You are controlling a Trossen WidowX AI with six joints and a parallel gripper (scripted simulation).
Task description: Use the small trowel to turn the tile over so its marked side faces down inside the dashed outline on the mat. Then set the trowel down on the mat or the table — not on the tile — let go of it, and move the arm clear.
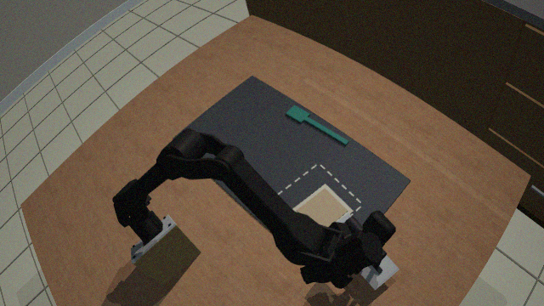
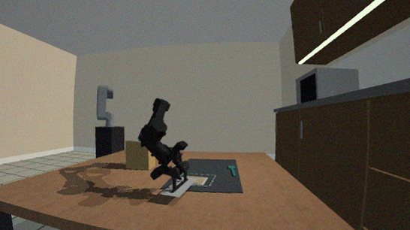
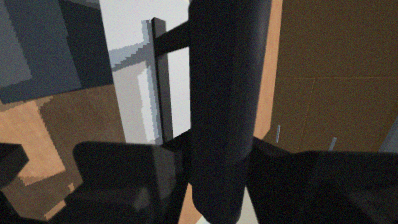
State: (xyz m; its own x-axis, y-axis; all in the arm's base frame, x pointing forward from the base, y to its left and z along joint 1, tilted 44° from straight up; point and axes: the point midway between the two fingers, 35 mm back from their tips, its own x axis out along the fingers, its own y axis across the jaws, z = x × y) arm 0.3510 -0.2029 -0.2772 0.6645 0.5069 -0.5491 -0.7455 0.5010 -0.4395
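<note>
My gripper tip is now 3 cm past the trowel and 1 cm above it. The rest, counted from my gripper tip: dark mat 2 cm ahead, 38 cm to the left, 10 cm below; then tile 1 cm behind, 18 cm to the left, 7 cm below; then teal flat tool 15 cm ahead, 41 cm to the left, 7 cm below.
</note>
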